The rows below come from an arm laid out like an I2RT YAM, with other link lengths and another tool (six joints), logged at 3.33 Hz.
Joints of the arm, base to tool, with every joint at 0 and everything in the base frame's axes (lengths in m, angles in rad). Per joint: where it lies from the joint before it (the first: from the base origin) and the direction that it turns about. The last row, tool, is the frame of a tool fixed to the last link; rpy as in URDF.
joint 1: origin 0 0 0.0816 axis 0 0 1
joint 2: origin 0.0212 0.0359 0.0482 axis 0 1 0
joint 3: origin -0.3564 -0.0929 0 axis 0 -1 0
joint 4: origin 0.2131 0.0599 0.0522 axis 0 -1 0
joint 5: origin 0.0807 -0.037 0.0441 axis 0 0 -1
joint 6: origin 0.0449 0 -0.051 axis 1 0 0
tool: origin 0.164 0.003 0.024 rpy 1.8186 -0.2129 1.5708
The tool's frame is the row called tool.
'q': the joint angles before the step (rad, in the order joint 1, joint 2, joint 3, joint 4, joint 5, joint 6). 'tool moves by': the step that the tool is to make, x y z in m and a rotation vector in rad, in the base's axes. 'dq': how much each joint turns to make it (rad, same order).
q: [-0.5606 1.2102 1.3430 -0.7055 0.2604 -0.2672]
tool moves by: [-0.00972 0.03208 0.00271 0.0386 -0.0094 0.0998]
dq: [0.0000 -0.0621 0.0138 -0.0836 -0.1042 -0.0233]
